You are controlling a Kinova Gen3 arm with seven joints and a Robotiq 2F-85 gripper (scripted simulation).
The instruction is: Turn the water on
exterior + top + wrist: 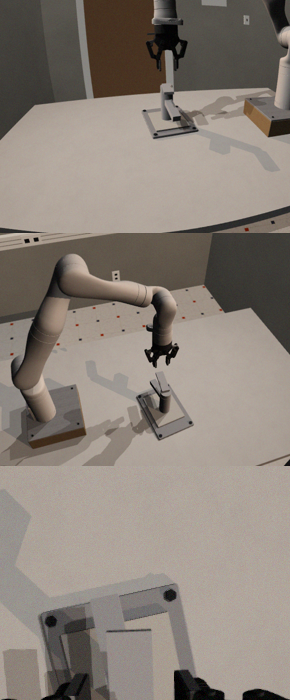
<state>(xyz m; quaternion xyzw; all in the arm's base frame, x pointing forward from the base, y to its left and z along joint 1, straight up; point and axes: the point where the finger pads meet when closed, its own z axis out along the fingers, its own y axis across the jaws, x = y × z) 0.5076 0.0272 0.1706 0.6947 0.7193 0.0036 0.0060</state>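
The flat lever lies 3 cm to the right of my hand and 9 cm below it. The rest, counted from my hand: grey tap 6 cm to the right, 14 cm below; plate frame 8 cm to the right, 23 cm below.
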